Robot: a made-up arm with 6 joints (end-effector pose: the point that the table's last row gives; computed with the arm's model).
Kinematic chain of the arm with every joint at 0, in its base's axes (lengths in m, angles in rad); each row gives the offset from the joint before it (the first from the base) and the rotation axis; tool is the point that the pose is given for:
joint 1: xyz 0 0 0.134 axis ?
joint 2: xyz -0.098 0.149 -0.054 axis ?
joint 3: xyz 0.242 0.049 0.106 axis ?
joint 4: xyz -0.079 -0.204 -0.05 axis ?
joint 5: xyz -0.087 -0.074 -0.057 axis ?
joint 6: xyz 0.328 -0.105 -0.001 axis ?
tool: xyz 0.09 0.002 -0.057
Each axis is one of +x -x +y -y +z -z.
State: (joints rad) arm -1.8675 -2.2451 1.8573 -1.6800 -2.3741 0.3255
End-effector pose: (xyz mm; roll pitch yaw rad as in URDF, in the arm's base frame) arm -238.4 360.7 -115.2 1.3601 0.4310 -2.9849
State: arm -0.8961 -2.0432 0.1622 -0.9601 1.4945 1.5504
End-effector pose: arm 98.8 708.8 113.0 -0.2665 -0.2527 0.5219
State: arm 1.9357 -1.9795 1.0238 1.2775 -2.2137 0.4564
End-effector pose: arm 226.7 632.4 81.0 1.0998 0.5267 0.2983
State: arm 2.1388 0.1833 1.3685 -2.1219 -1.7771 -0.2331
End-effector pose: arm 173.8 36.8 -154.6 2.0729 0.5672 -0.2058
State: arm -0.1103 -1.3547 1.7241 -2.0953 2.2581 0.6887
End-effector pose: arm 230.6 322.1 449.5 1.8621 -0.9992 -0.2813
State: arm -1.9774 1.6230 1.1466 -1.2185 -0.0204 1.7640
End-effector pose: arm -51.6 14.7 -386.3 -0.4996 0.3372 1.6587
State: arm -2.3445 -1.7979 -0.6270 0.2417 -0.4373 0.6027
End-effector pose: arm 16.3 570.9 415.9 -2.7769 -0.5765 1.5488
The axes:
joint 1: +y
joint 2: -z
joint 3: -y
joint 4: +x
joint 5: +x
joint 6: -z

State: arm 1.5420 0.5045 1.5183 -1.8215 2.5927 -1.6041
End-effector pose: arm 209.5 -121.9 83.1 0.0087 -0.2672 1.5753
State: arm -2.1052 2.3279 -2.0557 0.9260 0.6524 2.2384
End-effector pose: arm -37.9 280.3 -9.4 2.2642 0.2235 2.8384
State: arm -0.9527 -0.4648 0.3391 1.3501 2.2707 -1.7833
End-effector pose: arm 160.5 214.9 408.1 -2.0245 0.0058 -0.9229
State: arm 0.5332 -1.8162 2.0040 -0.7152 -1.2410 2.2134
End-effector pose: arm 144.6 270.7 155.2 0.5978 0.6949 -2.4629
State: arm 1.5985 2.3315 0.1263 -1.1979 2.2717 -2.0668
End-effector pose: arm 27.8 20.2 625.7 -0.5858 0.7976 0.1777
